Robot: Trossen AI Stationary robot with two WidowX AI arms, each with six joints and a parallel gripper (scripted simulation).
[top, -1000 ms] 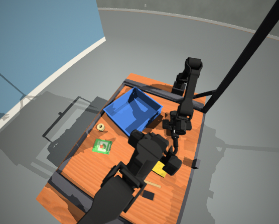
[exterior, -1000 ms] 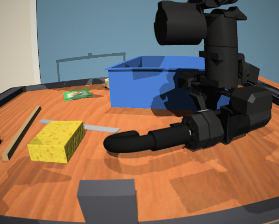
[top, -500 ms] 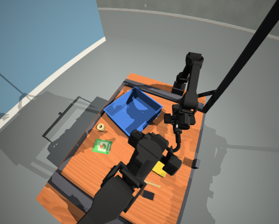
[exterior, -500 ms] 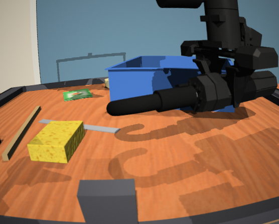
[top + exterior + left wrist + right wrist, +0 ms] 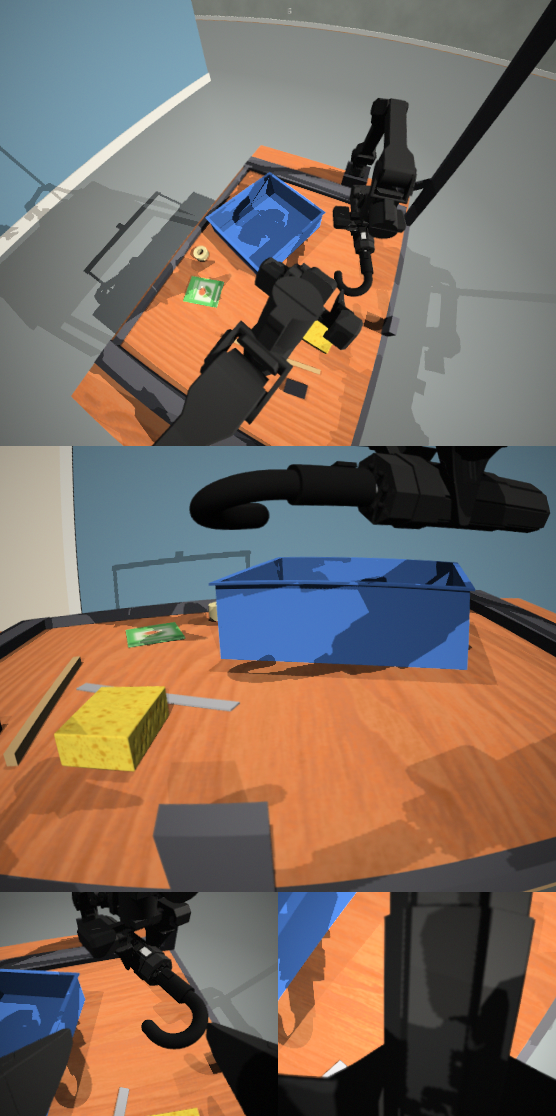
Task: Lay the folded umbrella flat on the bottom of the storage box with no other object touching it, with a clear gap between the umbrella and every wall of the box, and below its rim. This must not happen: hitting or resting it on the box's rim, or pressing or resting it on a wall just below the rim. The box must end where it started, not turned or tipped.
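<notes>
Right now the blue storage box is 310 mm ahead of my right hand, 30 mm to the left of it and 160 mm below it. Also, from my right hand: grey strip (90 mm ahead, 280 mm to the left, 210 mm below); then wooden stick (80 mm ahead, 400 mm to the left, 200 mm below); then folded black umbrella (10 mm ahead, 30 mm to the left, 20 mm below).
</notes>
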